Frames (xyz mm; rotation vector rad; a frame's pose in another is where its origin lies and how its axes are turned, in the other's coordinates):
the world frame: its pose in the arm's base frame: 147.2 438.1 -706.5 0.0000 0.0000 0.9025
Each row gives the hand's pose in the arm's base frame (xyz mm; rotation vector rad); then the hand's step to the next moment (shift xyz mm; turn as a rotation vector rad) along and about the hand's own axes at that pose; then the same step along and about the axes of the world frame.
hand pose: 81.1 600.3 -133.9 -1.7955 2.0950 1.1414
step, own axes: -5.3 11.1 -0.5 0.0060 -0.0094 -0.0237
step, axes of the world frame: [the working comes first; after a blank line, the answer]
step, axes of the arm's base frame: -8.4 3.7 8.2 0.0151 -0.0194 0.0090

-2.3 8.9 8.2 -0.0059 -0.0239 0.0090
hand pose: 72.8 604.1 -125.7 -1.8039 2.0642 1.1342
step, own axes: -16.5 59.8 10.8 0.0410 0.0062 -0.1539
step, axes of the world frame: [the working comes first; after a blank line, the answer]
step, axes of the arm's base frame: -53.7 18.2 27.4 0.0365 -0.1294 0.0856

-19.0 53.4 27.4 -0.0790 -0.1088 0.0856
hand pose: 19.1 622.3 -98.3 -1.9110 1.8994 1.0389
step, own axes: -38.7 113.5 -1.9 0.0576 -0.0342 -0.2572
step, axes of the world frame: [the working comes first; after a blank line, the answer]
step, axes of the arm's base frame: -102.8 15.2 59.9 0.1043 -0.2027 0.1367

-51.7 90.1 59.9 -0.0944 -0.2074 0.1367
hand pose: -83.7 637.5 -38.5 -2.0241 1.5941 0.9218
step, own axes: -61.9 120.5 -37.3 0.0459 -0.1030 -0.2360
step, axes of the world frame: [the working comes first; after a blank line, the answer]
step, axes of the arm's base frame: -114.5 -14.2 80.2 0.1635 -0.1620 0.1243

-82.1 81.0 80.2 -0.0258 -0.2287 0.1243
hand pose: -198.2 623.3 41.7 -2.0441 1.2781 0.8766
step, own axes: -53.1 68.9 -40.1 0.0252 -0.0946 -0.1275
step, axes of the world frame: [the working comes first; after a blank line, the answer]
step, axes of the arm's base frame: -71.4 -27.4 57.7 0.1242 -0.0728 0.0715

-65.8 39.1 57.7 0.0198 -0.1426 0.0715
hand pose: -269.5 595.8 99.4 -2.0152 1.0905 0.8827
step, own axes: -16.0 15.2 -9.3 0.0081 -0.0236 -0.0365
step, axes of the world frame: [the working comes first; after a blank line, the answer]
step, axes of the arm's base frame: -17.8 -7.2 14.3 0.0329 -0.0227 0.0189

-16.7 9.5 14.3 0.0026 -0.0399 0.0189
